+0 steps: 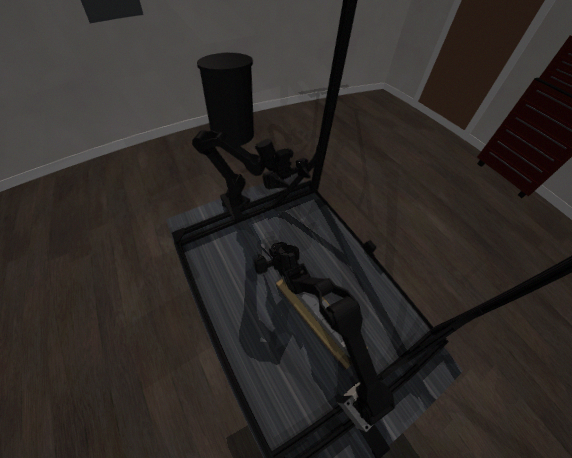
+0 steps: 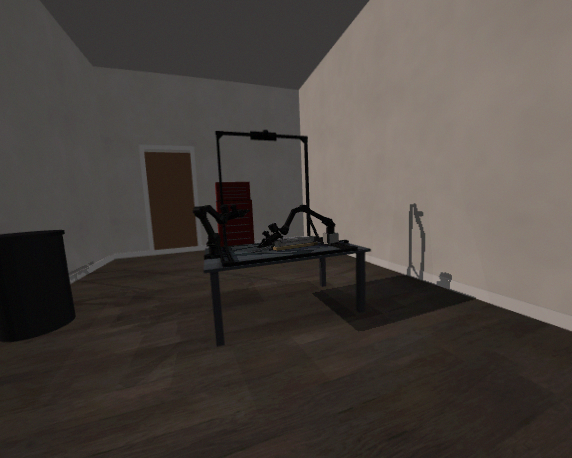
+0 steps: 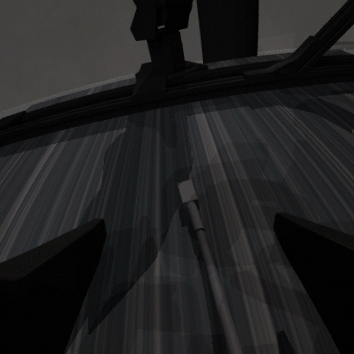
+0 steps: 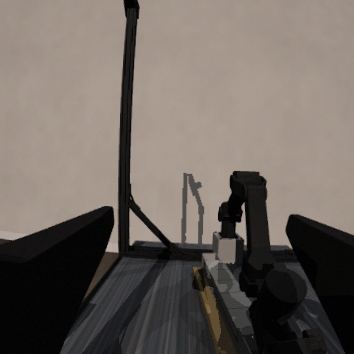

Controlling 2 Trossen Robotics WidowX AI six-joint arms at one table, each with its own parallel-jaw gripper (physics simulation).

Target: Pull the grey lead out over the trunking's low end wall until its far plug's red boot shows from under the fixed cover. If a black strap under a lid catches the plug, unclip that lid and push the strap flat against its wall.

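Where they show: left gripper, between the fingertips: (image 1: 268,250) (image 2: 258,247) (image 3: 190,224); right gripper, between the fingertips: (image 1: 299,181) (image 2: 248,209) (image 4: 202,219); left arm's base, origin of its link: (image 1: 367,405) (image 2: 330,233) (image 4: 227,235); right arm's base, origin of its link: (image 1: 235,200) (image 2: 214,254) (image 3: 168,68).
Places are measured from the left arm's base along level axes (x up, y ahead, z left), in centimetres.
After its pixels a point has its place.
The grey lead (image 3: 215,285) {z -9.2, x -8.8, y 61.9 cm} lies on the table, its pale near plug (image 3: 188,191) {z -9.3, x -9.1, y 69.0 cm} pointing away between the left fingers. My left gripper (image 1: 268,256) {z -8.8, x -6.4, y 64.4 cm} (image 2: 263,242) {z -8.8, x -6.4, y 64.4 cm} (image 3: 190,224) {z -8.8, x -6.4, y 64.4 cm} is open over the lead, beyond the trunking's near end, its fingers on either side of the lead and not closed on it. The trunking (image 1: 311,301) (image 4: 226,287) is a long grey channel with a yellow strip (image 1: 306,314) {z -5.3, x -7.5, y 34.1 cm} (image 2: 295,246) {z -3.8, x -8.5, y 33.4 cm} (image 4: 212,305) {z -12.9, x -7.5, y 31.7 cm} along one side. The left arm hides much of it. Lids, strap and red boot cannot be made out. My right gripper (image 1: 296,172) {z -23.4, x 23.7, y 66.3 cm} (image 4: 202,219) {z -23.4, x 23.7, y 66.3 cm} is open and empty, raised far from the trunking.
A pale box (image 1: 356,394) {z 0.4, x 0.0, y 4.3 cm} (image 2: 330,238) {z 4.7, x -3.8, y 3.7 cm} (image 4: 227,249) {z -1.2, x -4.0, y 5.0 cm} stands beside the left arm's base. Black frame rails (image 1: 207,320) {z 25.8, x -8.4, y 53.2 cm} edge the table, and an upright post (image 1: 336,75) {z -50.0, x 50.3, y 82.4 cm} (image 4: 126,125) {z -40.8, x 41.9, y -1.8 cm} rises at its edge. A black bin (image 1: 227,97) (image 2: 35,285) stands on the floor.
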